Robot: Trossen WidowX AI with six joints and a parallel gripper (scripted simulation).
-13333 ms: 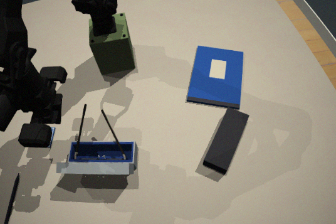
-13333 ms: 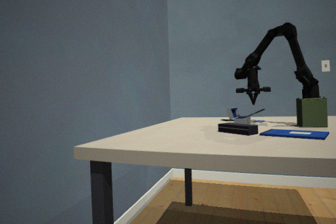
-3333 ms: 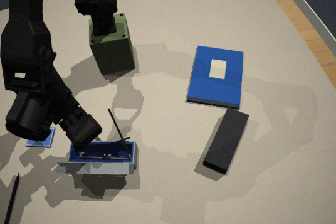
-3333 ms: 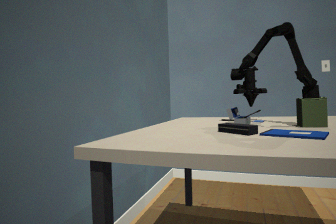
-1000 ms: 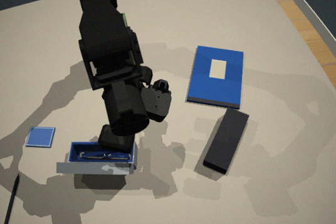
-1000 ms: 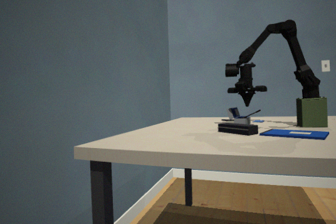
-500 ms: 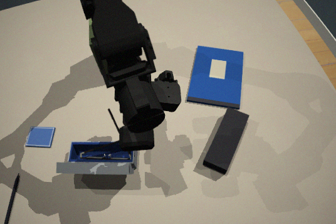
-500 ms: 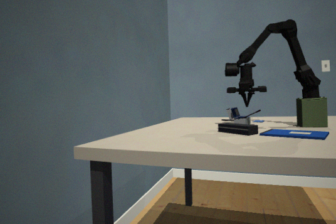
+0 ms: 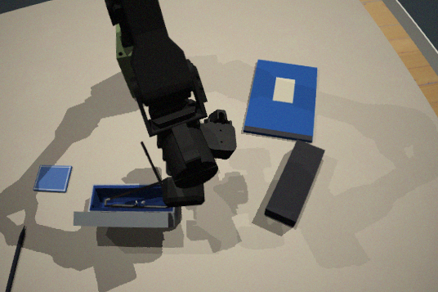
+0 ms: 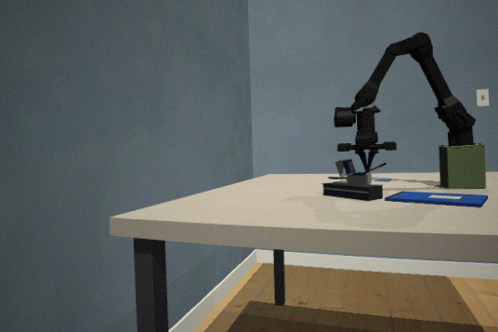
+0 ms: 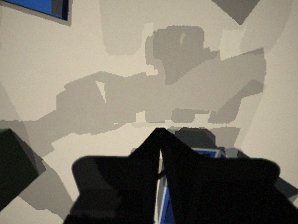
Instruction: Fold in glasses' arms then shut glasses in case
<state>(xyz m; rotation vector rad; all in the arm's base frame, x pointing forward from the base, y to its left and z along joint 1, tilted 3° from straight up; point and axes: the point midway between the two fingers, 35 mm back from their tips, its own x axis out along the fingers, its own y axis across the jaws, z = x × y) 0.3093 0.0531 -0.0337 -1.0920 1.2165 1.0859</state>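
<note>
My hand is 12 cm to the left of the glasses case, 5 cm short of it and 5 cm above it. The rest, counted from my hand: small blue square (30 cm to the right, 8 cm below, 8 cm behind); black box (19 cm to the left, 7 cm below, 6 cm ahead).
</note>
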